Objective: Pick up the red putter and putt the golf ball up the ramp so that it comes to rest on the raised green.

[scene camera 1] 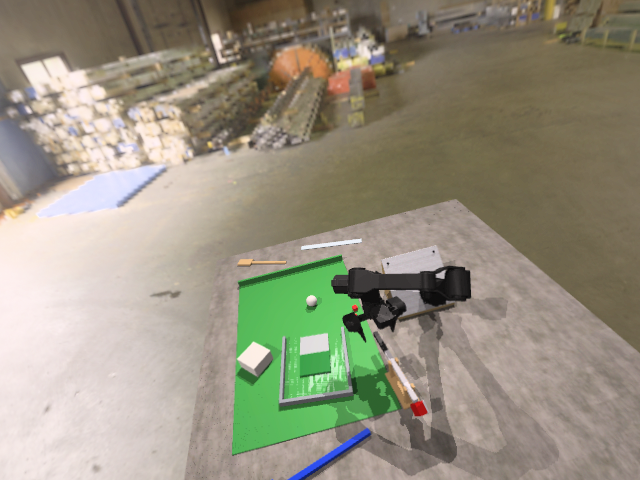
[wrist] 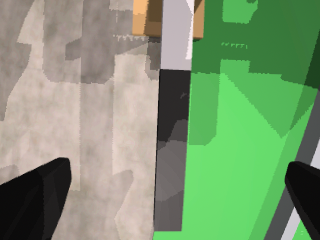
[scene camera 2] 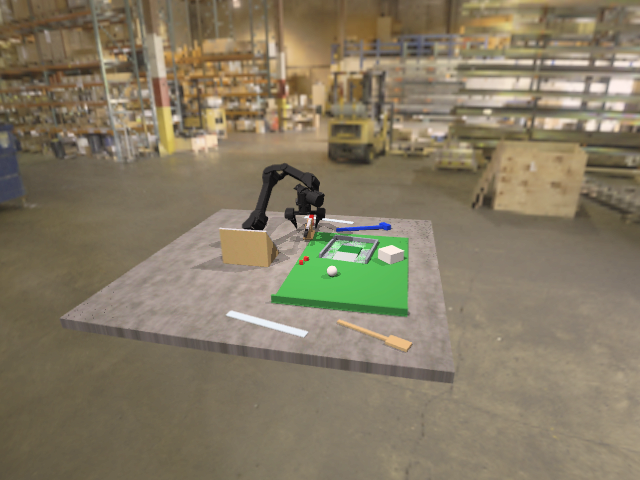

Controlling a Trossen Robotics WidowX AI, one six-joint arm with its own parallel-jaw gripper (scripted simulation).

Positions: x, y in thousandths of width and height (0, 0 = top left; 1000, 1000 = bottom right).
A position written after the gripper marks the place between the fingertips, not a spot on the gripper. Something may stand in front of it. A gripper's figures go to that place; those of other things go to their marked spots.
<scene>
The gripper (scene camera 1: 593, 701) is 108 cm from the lens. A white cube (scene camera 1: 399, 747): 118 cm from the lens. A green mat (scene camera 1: 420, 647) is 138 cm from the lens. The marked spots on the white cube and the green mat are 27 cm apart.
</scene>
